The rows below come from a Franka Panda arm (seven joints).
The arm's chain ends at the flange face. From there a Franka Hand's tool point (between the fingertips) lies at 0.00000 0.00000 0.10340 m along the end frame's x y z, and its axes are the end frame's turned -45 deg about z.
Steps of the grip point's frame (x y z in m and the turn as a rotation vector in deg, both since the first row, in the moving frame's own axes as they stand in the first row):
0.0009 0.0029 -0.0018 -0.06 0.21 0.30
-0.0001 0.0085 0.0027 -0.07 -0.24 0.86
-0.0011 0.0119 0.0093 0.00 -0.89 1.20
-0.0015 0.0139 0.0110 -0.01 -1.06 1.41
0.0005 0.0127 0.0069 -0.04 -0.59 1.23
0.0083 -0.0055 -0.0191 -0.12 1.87 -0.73
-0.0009 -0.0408 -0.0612 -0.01 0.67 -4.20
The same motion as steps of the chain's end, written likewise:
0.0023 0.0016 -0.0018 0.11 0.19 0.30
0.0062 0.0057 0.0027 -0.22 -0.12 0.86
0.0088 0.0081 0.0093 -0.63 -0.63 1.20
0.0101 0.0095 0.0110 -0.76 -0.74 1.41
0.0100 0.0078 0.0069 -0.45 -0.39 1.23
-0.0005 -0.0075 -0.0190 1.24 1.41 -0.73
-0.0303 -0.0273 -0.0612 0.47 0.48 -4.20

